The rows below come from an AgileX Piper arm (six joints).
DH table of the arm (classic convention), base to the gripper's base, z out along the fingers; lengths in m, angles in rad. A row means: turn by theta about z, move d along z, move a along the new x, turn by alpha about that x. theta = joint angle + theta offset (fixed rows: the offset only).
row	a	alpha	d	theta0
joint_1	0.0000	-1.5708	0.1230	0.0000
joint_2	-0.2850	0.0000	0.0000	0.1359
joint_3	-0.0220	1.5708	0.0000	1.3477
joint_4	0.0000	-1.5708	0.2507	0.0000
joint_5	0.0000	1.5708	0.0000	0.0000
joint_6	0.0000	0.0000	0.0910	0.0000
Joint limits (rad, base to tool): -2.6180..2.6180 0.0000..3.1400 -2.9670..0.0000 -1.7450..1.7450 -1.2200..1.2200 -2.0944..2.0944
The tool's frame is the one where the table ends.
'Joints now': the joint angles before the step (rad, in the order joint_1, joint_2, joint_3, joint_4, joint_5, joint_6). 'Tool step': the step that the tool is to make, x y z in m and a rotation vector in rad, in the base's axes. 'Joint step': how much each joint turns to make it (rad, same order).
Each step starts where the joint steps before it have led.
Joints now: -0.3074 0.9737 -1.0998 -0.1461 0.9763 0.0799
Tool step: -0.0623 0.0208 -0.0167 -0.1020 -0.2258 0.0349
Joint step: -0.0007 -0.3164 0.2438 -0.0067 -0.1778 -0.0196
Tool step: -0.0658 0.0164 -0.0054 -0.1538 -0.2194 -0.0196
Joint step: 0.0012 -0.3157 0.1175 -0.0825 -0.0585 0.0007
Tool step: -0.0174 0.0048 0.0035 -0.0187 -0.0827 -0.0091
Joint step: 0.0001 -0.0734 0.0004 -0.0138 -0.0084 0.0208
